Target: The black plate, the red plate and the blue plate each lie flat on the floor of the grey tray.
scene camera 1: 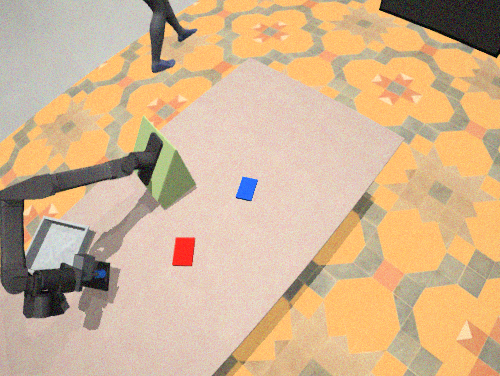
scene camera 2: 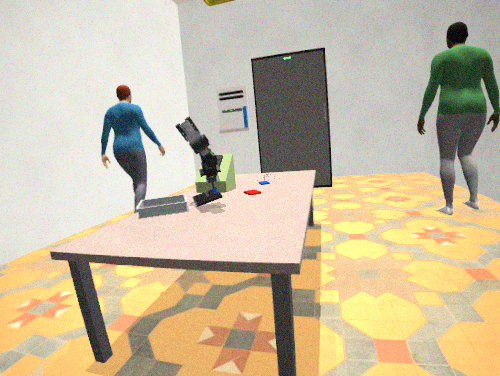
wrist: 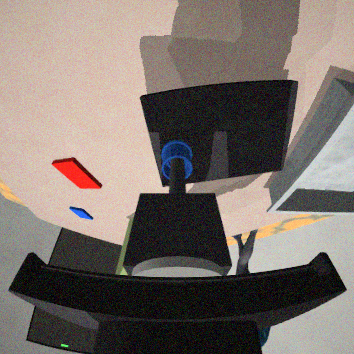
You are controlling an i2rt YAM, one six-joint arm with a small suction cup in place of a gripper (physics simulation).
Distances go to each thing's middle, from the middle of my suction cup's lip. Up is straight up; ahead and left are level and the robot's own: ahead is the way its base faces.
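The black plate (wrist: 240, 128) is 3 cm behind my suction cup, 3 cm to the right of it and 3 cm below it. Going by their middles, that black plate is the nearest to my suction cup of the things named here. There's a red plate (wrist: 70, 167) too, and from my suction cup it's 27 cm to the left, 10 cm ahead and 7 cm below. And a grey tray (scene camera 1: 55, 241): that's 24 cm behind my suction cup, 13 cm to the right of it and 5 cm below it.
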